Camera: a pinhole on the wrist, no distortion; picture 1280 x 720 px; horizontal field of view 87.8 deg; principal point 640.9 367.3 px. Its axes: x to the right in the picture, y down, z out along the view. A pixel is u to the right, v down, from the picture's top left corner.
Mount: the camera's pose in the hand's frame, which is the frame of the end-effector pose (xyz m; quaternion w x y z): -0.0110 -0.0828 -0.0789 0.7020 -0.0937 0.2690 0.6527
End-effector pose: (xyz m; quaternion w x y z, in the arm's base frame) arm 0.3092 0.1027 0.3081 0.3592 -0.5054 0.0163 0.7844
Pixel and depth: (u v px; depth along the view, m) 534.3 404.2 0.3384
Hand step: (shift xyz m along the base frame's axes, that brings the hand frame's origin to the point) -0.2183 0.0962 0.0571
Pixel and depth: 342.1 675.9 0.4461
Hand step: -0.3133 0.1281 0.2987
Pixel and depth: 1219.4 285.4 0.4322
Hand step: -0.3581 -0.2139 -0.2315
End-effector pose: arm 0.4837 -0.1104 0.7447 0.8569 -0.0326 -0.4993 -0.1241
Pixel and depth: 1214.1 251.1 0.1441
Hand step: 0.0680 0.0743 0.0370
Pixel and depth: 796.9 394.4 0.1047
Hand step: 0.0051 -0.0127 0.0081
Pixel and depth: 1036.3 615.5 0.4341
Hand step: -0.0974 0.4036 0.0725
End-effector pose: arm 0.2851 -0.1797 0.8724 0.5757 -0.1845 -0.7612 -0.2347
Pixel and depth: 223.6 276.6 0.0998
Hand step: -0.0834 -0.0554 0.0058
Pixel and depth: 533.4 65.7 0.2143
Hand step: -0.1254 0.0384 0.1074
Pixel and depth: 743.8 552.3 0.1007
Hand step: -0.0091 -0.0120 -0.0152
